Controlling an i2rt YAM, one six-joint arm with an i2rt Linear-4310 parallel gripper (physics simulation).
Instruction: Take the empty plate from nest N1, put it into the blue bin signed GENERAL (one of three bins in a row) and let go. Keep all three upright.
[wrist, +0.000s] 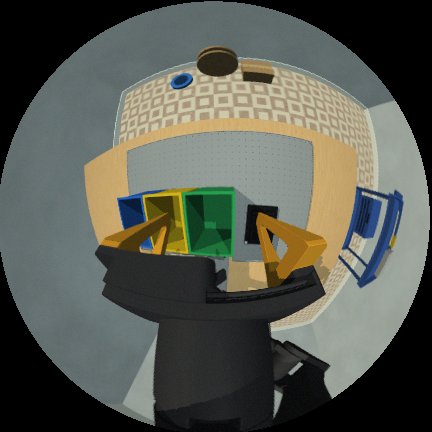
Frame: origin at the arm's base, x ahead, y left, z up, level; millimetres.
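Seen in the pictures: gripper, fingertip midpoint: (213, 217).
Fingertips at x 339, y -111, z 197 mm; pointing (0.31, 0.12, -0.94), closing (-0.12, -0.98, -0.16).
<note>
Offsets run from my fingertips to a thing's top centre. Level surfaces: height alone.
A black rectangular plate-like piece {dx -157, dy -115, dz -320 mm} (252, 230) lies flat on the grey perforated board {dz -346 mm} (220, 155), right of the bins; one finger partly covers it. No nest label is readable, and I cannot tell plate from nest. The blue bin {dx -53, dy +312, dz -166 mm} (131, 210) stands upright at the left end of the row; a finger hides its lower part and no sign is readable. The yellow bin {dx -65, dy +181, dz -166 mm} (172, 204) is upright in the middle, the green bin {dx -78, dy +49, dz -166 mm} (210, 220) upright at the right. My gripper (213, 217) is open and empty, high above, its fingers over the yellow bin and the black piece.
A wooden table {dz -359 mm} (335, 165) surrounds the board. Beyond it, a patterned rug (225, 100) bears a blue ring-shaped object (175, 82), a round brown stool-like object (217, 62) and a brown box (257, 71). A blue cart-like frame (398, 210) stands at the right.
</note>
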